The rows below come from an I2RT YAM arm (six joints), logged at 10 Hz.
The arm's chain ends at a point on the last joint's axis. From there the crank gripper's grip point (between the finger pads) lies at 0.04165 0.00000 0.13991 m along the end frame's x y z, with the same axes.
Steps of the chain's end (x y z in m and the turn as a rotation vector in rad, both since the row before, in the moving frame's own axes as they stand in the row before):
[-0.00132 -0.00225 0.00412 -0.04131 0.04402 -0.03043]
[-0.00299 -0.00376 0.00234 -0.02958 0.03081 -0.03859]
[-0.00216 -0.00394 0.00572 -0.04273 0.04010 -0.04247]
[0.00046 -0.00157 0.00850 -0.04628 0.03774 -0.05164]
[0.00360 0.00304 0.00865 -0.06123 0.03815 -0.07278]
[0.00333 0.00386 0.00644 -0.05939 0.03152 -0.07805]
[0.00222 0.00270 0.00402 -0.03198 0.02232 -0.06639]
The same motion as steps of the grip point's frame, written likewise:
[0.00486 0.00213 0.00206 -0.04131 0.04402 -0.03043]
[0.00135 -0.00133 0.00095 -0.02958 0.03081 -0.03859]
[0.00350 0.00011 0.00385 -0.04273 0.04010 -0.04247]
[0.00582 0.00258 0.00673 -0.04628 0.03774 -0.05164]
[0.00910 0.00832 0.00679 -0.06123 0.03815 -0.07278]
[0.00791 0.00870 0.00491 -0.05939 0.03152 -0.07805]
[0.00539 0.00429 0.00303 -0.03198 0.02232 -0.06639]

